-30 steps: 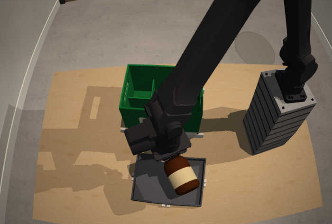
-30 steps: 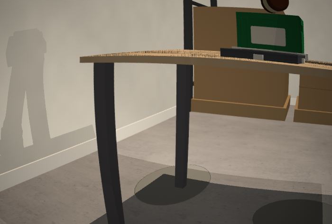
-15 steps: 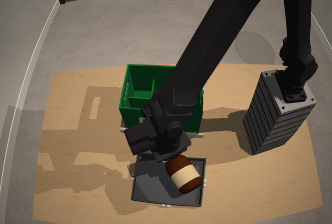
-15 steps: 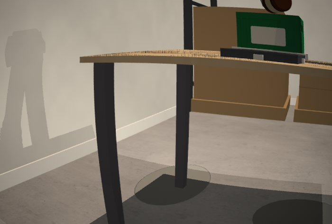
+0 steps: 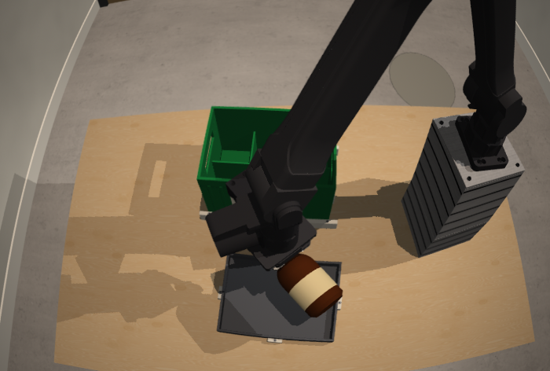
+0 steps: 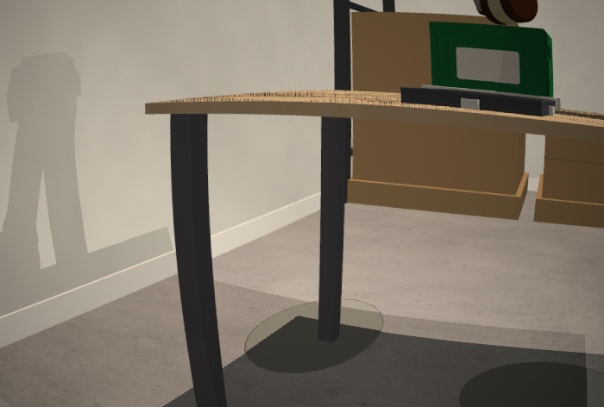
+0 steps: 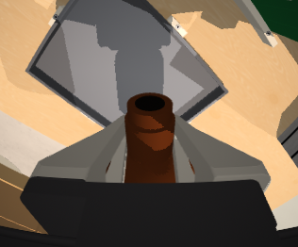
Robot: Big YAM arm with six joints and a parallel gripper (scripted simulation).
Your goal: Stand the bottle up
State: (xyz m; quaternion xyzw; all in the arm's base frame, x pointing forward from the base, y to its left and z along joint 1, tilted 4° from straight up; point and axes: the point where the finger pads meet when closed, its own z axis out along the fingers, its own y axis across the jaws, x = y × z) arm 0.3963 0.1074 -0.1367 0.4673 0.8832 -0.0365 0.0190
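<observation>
The brown bottle lies 4 cm to the left of my hand and 3 cm behind it. Also, from my hand: dark tray (17 cm below, 5 cm to the left, 1 cm ahead); then green crate (24 cm to the right, 10 cm below).
</observation>
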